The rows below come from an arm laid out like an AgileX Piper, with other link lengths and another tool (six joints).
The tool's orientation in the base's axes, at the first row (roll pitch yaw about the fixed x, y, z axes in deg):
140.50, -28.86, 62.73
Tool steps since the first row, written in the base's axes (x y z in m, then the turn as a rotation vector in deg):
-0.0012, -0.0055, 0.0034, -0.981, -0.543, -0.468
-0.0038, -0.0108, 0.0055, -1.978, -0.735, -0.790
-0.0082, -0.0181, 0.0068, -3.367, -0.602, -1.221
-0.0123, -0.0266, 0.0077, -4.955, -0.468, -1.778
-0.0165, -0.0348, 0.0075, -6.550, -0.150, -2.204
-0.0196, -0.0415, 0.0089, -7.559, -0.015, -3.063
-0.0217, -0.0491, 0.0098, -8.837, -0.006, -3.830
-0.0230, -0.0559, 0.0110, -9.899, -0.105, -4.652
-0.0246, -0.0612, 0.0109, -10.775, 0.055, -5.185
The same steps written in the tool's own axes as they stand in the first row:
-0.0031, 0.0047, -0.0034, -1.042, -0.455, -0.427
-0.0073, 0.0078, -0.0069, -1.747, -1.058, -0.951
-0.0141, 0.0107, -0.0113, -2.409, -2.139, -1.677
-0.0219, 0.0142, -0.0153, -3.211, -3.399, -2.464
-0.0301, 0.0170, -0.0186, -3.809, -4.705, -3.337
-0.0359, 0.0203, -0.0221, -4.523, -5.818, -3.494
-0.0422, 0.0244, -0.0245, -5.399, -6.948, -3.916
-0.0474, 0.0286, -0.0266, -6.299, -7.923, -4.146
-0.0523, 0.0310, -0.0279, -6.784, -8.797, -4.425

